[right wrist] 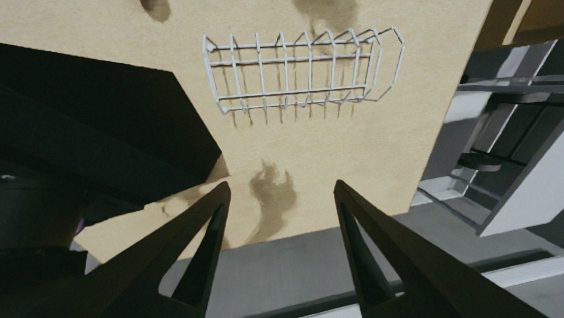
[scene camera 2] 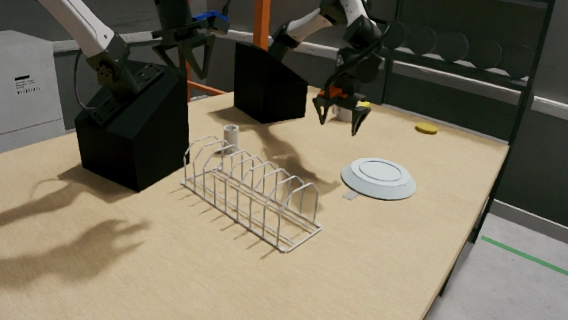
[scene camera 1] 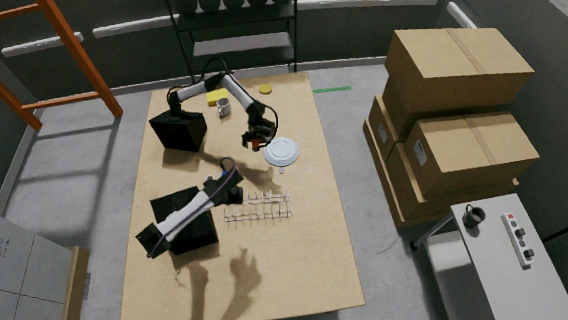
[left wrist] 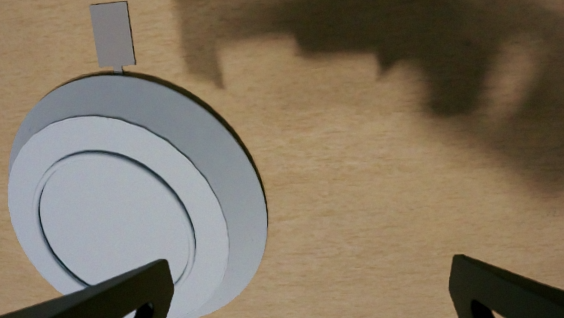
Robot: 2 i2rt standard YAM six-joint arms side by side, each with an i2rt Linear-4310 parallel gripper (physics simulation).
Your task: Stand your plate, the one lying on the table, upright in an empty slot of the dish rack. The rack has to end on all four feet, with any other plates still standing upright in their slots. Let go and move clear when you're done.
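Frame: origin at the left arm's base, x back, y left, z down, level; metres.
Seen in the pictures: left gripper, between the fingertips: [scene camera 2: 337, 130] [left wrist: 306, 274]; right gripper, between the fingertips: [right wrist: 281, 186] [scene camera 2: 192, 78] [scene camera 1: 233, 200]; left arm's base, origin of its link: [scene camera 1: 176, 116]; right arm's base, origin of its link: [right wrist: 46, 186] [scene camera 2: 128, 94].
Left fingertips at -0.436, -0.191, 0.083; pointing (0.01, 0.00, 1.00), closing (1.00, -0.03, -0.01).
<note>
Pixels of each thing's top centre, then the offset from my left fingertips to it, as dx, dy, dz.
- pale plate, centre of its top: [left wrist: 108, 237] [scene camera 2: 381, 169] [scene camera 1: 281, 148] -0.126, +0.036, +0.076
- wire dish rack, centre of its top: [right wrist: 310, 72] [scene camera 2: 246, 159] [scene camera 1: 255, 199] +0.018, -0.299, -0.002
- white cylinder, centre of its top: [scene camera 2: 230, 127] +0.251, -0.147, +0.037
- grey mug, centre of its top: [scene camera 2: 346, 97] [scene camera 1: 222, 103] +0.208, +0.362, +0.025
- yellow block, centre of its top: [scene camera 1: 217, 95] +0.256, +0.489, +0.071
- yellow disc, centre of its top: [scene camera 2: 426, 126] [scene camera 1: 265, 88] -0.058, +0.540, +0.093
The pale plate [scene camera 1: 281, 151] [scene camera 2: 381, 172] [left wrist: 117, 210] lies flat on the table, foot ring up, with a small grey tag [scene camera 2: 350, 195] [left wrist: 112, 35] at its edge. The wire dish rack [scene camera 1: 257, 218] [scene camera 2: 302, 239] [right wrist: 300, 92] stands on the table; no plate shows in its slots. My left gripper [scene camera 2: 338, 128] [left wrist: 306, 274] is open and empty above the table; in the left wrist view one finger overlaps the plate's lower part, the other is off to the right. My right gripper [scene camera 2: 191, 76] [right wrist: 281, 186] is open and empty, raised beside the rack; its fingertips are hidden in scene camera 1.
A white cylinder [scene camera 2: 230, 139] stands behind the rack in scene camera 2. A grey mug [scene camera 1: 223, 106] [scene camera 2: 342, 114], a yellow block [scene camera 1: 217, 96] and a yellow disc [scene camera 1: 265, 89] [scene camera 2: 426, 128] are near the table's far end in scene camera 1. Black arm bases stand along one side.
</note>
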